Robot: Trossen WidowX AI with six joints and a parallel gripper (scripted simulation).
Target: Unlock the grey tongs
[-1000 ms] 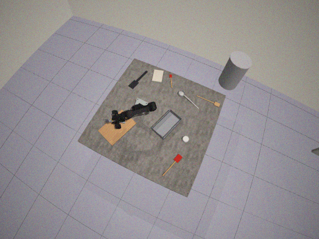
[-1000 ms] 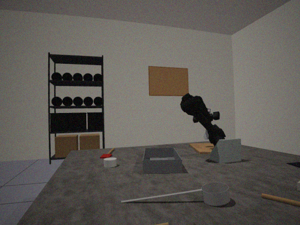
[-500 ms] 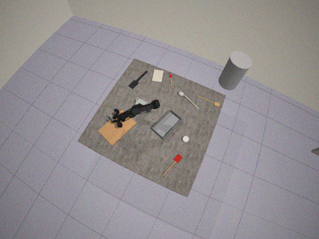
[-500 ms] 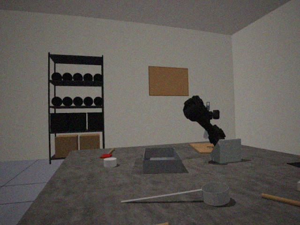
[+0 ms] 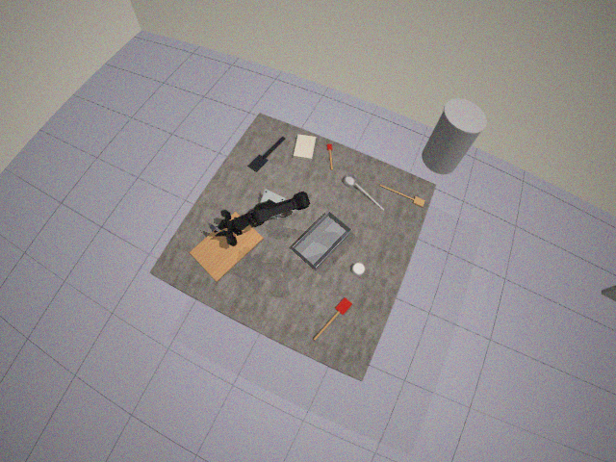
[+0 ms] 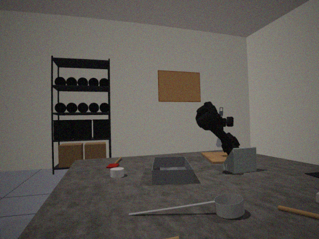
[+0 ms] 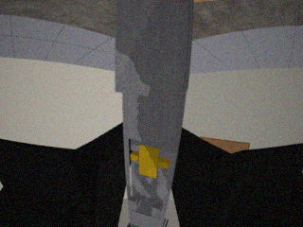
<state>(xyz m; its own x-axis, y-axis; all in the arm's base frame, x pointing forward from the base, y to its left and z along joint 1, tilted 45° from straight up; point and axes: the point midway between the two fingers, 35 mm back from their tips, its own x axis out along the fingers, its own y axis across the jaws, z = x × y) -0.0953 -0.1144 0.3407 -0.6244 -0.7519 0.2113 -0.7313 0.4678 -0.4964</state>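
The wooden board is 210 mm below my gripper tip, 30 mm to the left of it and 10 mm ahead of it. The rest, counted from my gripper tip: yellow lock piece: 30 mm to the left, 20 mm ahead, 10 mm above; black spatula: 670 mm to the left, 220 mm below, 140 mm behind; roasting tin: 460 mm ahead, 330 mm to the left, 190 mm below.
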